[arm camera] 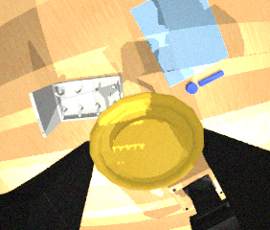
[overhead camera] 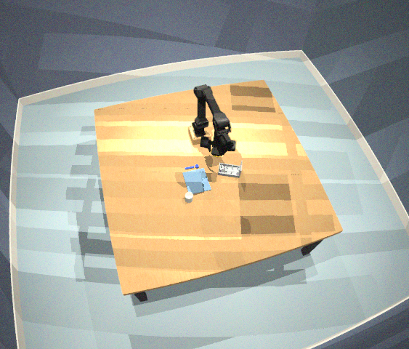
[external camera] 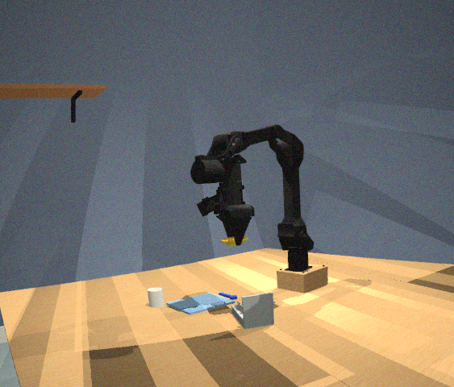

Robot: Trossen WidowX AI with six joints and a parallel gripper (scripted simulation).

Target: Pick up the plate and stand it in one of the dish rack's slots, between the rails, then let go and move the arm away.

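My gripper tip is now 40 mm short of the grey dish rack, 80 mm to the right of it and 160 mm above it. Round my gripper tip: blue utensil 70 mm behind, 110 mm to the right, 180 mm below; then yellow plate 10 mm above; then mat 30 mm ahead, 120 mm to the right, 180 mm below.
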